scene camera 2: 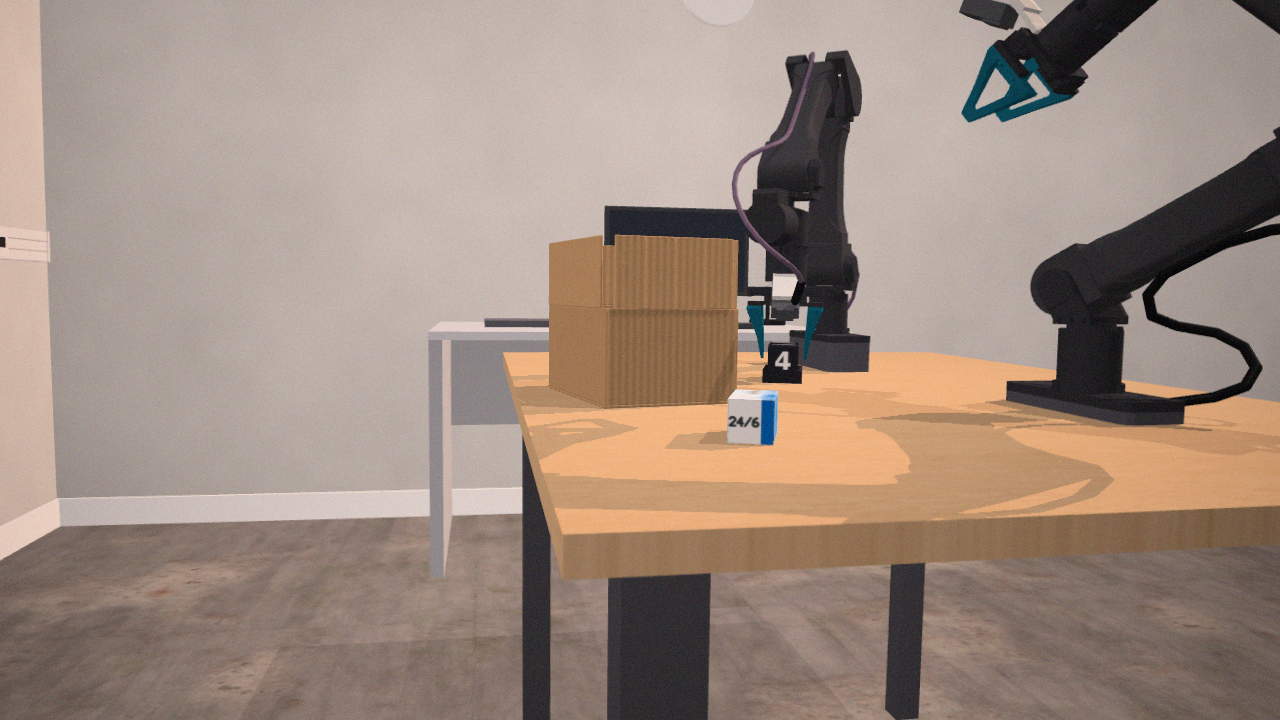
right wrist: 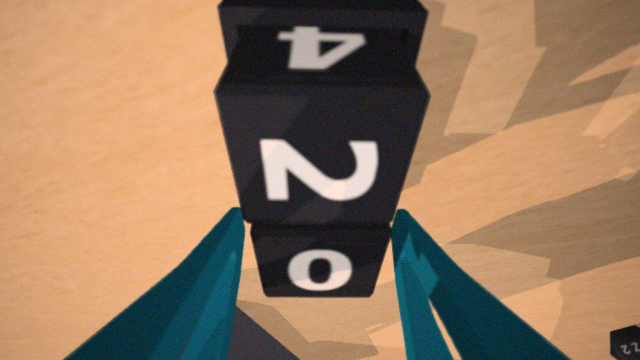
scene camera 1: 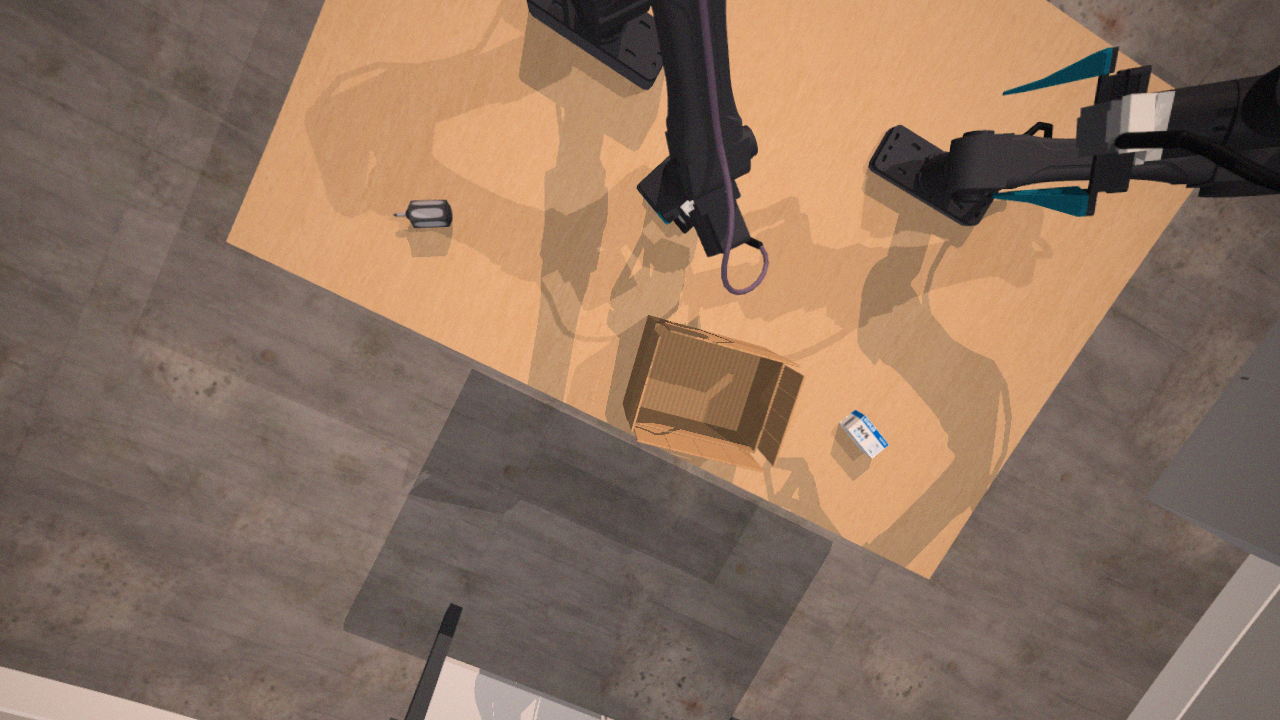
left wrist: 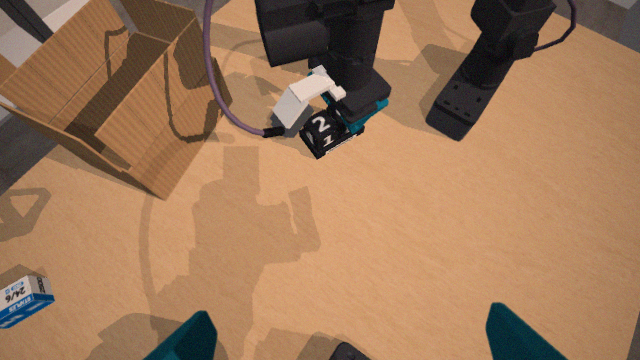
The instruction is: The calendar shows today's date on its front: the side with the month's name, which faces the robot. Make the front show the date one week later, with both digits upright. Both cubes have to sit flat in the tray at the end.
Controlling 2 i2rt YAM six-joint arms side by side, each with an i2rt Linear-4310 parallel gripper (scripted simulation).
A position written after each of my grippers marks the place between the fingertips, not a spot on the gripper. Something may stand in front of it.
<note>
I see my left gripper (scene camera 1: 997,146), my right gripper (scene camera 1: 671,186), a staples box (scene camera 2: 752,416), a cardboard box (scene camera 2: 656,327), a black cube (right wrist: 294,260) and a black cube (scene camera 2: 780,356).
The staples box shows as well in scene camera 1 (scene camera 1: 859,428). The cardboard box is seen too in scene camera 1 (scene camera 1: 681,382) and in the left wrist view (left wrist: 168,114). My left gripper also shows in scene camera 2 (scene camera 2: 982,117) and in the left wrist view (left wrist: 343,319). The right wrist view does not show the staples box: it is out of frame. The right wrist view misses the cardboard box: it is out of frame.
</note>
